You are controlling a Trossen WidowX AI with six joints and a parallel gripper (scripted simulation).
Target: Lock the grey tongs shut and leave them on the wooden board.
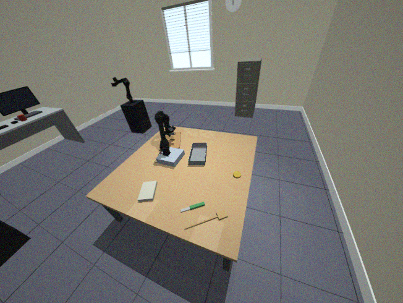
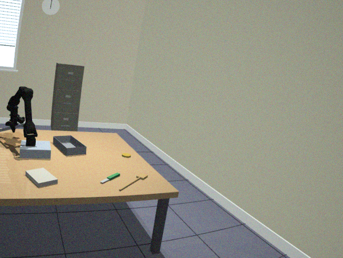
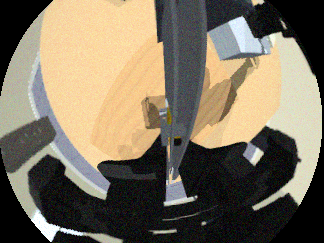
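The wooden board is 60 mm below my gripper tip. Round my gripper tip: roasting tin (430 mm ahead, 190 mm to the right, 40 mm below); yellow disc (850 mm ahead, 380 mm to the right, 50 mm below); white block (730 mm to the right, 170 mm ahead, 50 mm below).
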